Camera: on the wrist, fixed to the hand. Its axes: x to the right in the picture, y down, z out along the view.
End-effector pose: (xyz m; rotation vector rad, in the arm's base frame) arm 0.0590 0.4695 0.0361 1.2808 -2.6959 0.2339
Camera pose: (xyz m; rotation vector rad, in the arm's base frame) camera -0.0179 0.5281 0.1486 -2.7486 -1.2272 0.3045
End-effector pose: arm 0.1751 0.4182 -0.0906 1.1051 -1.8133 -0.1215
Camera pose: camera 0.2068 0.4931 0.0334 -2.1488 -1.0676 1.4816
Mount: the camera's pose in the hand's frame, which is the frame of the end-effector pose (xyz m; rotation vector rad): 0.0262 0.0877 -0.1167 0.1030 -0.4234 -3.0886
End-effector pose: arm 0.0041 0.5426 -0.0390 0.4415 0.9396 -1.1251
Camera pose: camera 0.0387 0.6472 -0.1383 1.1502 -0.2179 1.8854
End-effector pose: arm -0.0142 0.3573 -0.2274 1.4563 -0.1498 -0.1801
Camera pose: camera 0.0386 0.4743 -0.1532 -0.2605 -1.6320 2.4229
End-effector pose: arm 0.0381 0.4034 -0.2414 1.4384 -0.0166 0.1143
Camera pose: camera 0.0497 0.5319 -0.1682 0.1436 1.6929 -2.5531
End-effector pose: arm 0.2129 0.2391 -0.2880 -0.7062 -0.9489 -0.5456
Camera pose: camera 0.3489 0.2064 -0.3374 -1.1339 1.1907 1.9489
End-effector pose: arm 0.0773 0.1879 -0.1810 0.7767 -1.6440 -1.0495
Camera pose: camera 0.1805 0.1704 -0.0759 -1.5149 -0.5456 1.2406
